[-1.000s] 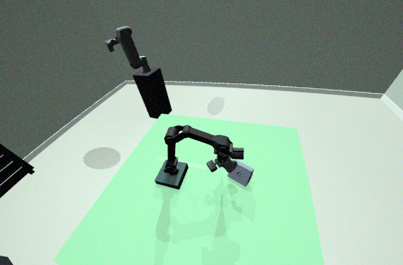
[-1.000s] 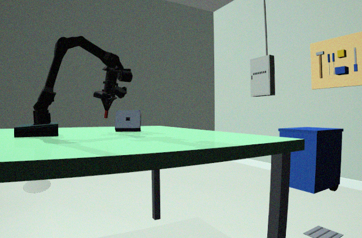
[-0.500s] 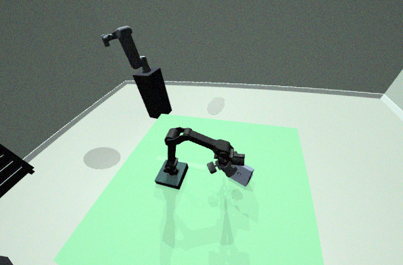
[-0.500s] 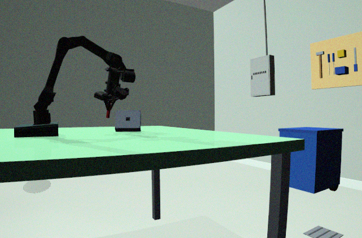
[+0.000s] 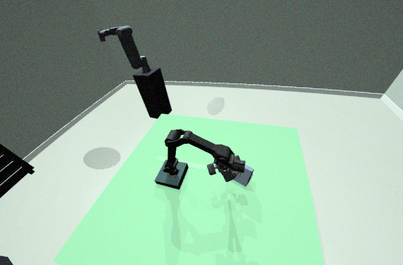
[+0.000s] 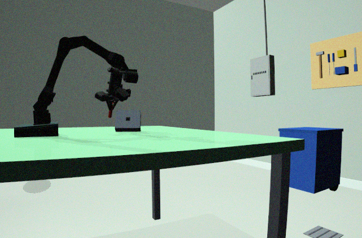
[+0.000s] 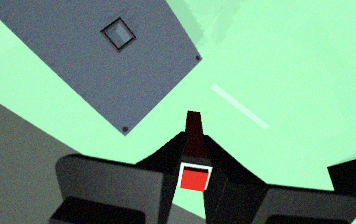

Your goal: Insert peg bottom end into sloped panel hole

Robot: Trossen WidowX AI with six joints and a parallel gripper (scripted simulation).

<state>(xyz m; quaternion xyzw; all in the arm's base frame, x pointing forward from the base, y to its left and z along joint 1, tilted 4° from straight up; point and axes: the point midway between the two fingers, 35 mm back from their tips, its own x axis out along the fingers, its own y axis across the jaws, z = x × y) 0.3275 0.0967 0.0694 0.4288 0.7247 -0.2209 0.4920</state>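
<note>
Right now the panel is 100 mm ahead of my gripper tip, 60 mm below it and 30 mm to the left of it. The rest, counted from my gripper tip: red square peg: 10 mm to the right, 10 mm above.
</note>
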